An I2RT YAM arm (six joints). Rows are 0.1 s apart.
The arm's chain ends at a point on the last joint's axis. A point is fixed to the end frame.
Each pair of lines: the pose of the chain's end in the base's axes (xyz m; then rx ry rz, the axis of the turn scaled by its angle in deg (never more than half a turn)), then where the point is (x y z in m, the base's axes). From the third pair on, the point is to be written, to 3 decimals.
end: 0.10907, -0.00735, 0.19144, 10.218, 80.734, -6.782
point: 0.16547 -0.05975 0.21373
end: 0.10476, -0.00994, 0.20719, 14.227, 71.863, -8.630
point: 0.15325 -0.06665 0.23646
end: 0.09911, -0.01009, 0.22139, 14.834, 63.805, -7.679
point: 0.143 -0.067 0.257
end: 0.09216, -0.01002, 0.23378, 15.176, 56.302, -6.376
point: 0.131 -0.067 0.275
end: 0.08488, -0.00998, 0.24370, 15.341, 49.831, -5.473
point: 0.119 -0.067 0.289
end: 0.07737, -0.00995, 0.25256, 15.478, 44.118, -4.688
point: 0.106 -0.067 0.301
